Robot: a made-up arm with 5 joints.
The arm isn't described. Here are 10 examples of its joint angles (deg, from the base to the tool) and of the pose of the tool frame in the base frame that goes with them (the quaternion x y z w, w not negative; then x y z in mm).
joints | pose
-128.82 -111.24 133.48 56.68 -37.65 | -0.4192 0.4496 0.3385 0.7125 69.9 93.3 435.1
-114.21 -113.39 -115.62 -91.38 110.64 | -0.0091 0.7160 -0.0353 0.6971 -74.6 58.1 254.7
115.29 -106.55 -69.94 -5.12 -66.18 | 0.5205 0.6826 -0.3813 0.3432 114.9 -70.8 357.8
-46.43 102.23 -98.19 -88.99 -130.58 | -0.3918 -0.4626 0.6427 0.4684 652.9 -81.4 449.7
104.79 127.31 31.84 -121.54 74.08 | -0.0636 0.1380 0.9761 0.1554 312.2 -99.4 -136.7
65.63 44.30 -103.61 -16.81 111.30 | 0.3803 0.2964 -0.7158 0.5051 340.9 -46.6 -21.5
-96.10 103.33 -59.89 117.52 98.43 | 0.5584 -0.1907 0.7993 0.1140 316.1 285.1 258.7
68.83 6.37 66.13 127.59 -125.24 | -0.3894 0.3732 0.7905 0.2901 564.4 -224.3 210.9
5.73 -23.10 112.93 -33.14 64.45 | 0.3192 -0.0226 -0.5624 0.7625 392.1 -77.3 180.9
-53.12 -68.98 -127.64 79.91 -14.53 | 0.0248 -0.3324 0.4881 0.8066 141.3 -101.5 258.2
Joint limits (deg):
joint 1: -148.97..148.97
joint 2: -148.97..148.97
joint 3: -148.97..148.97
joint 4: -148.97..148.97
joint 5: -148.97..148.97
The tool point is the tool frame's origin. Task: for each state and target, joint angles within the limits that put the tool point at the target. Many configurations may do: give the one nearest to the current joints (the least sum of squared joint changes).
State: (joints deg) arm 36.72 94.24 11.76 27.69 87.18
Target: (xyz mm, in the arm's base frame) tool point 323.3 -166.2 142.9
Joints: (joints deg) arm 9.35 85.81 4.35 3.38 62.00
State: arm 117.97 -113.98 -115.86 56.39 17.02
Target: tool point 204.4 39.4 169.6
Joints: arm 116.60 -124.37 -129.69 82.95 -6.90
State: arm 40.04 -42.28 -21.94 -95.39 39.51
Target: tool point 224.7 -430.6 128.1
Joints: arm 29.16 16.98 -50.00 -91.74 51.85
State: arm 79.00 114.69 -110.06 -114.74 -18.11
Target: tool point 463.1 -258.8 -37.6
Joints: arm 118.40 107.50 -100.53 -129.92 -10.90
